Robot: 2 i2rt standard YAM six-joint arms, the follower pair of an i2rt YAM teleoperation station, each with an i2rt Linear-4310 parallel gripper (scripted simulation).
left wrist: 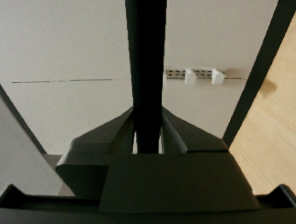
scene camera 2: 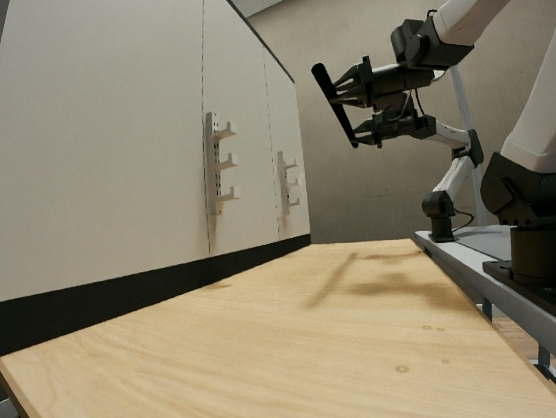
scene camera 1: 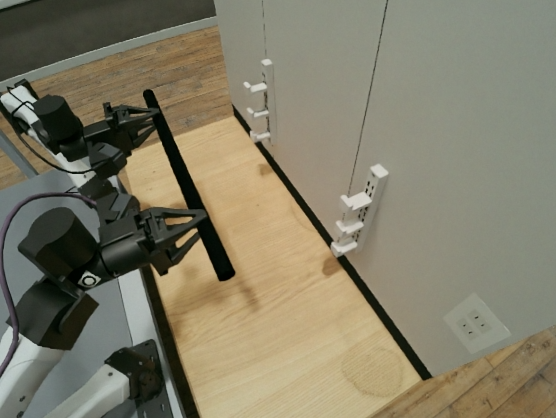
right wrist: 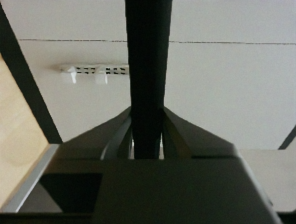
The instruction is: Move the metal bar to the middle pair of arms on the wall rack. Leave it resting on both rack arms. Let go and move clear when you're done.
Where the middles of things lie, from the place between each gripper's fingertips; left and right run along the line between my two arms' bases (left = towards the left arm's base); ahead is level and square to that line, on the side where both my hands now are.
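Counted from my left hand, the black metal bar [scene camera 1: 217, 254] lies 15 cm to the right; my right hand [scene camera 1: 207, 218] is 15 cm to the right of the bar.
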